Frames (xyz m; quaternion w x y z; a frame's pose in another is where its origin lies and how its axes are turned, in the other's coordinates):
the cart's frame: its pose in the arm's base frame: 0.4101 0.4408 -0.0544 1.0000 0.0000 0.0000 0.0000
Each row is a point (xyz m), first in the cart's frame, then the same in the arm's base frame.
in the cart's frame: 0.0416 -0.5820 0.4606
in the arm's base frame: 0.4517 -0.1412 0.4062
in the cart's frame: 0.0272 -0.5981 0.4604
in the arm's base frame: 0.4373 -0.1573 0.4060
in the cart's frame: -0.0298 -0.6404 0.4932
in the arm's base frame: 0.3803 -0.1996 0.4388
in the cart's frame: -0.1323 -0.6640 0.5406
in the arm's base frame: 0.2778 -0.2232 0.4862
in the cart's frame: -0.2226 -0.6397 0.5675
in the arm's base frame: 0.1875 -0.1989 0.5131
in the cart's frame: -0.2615 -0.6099 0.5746
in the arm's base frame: 0.1486 -0.1691 0.5202
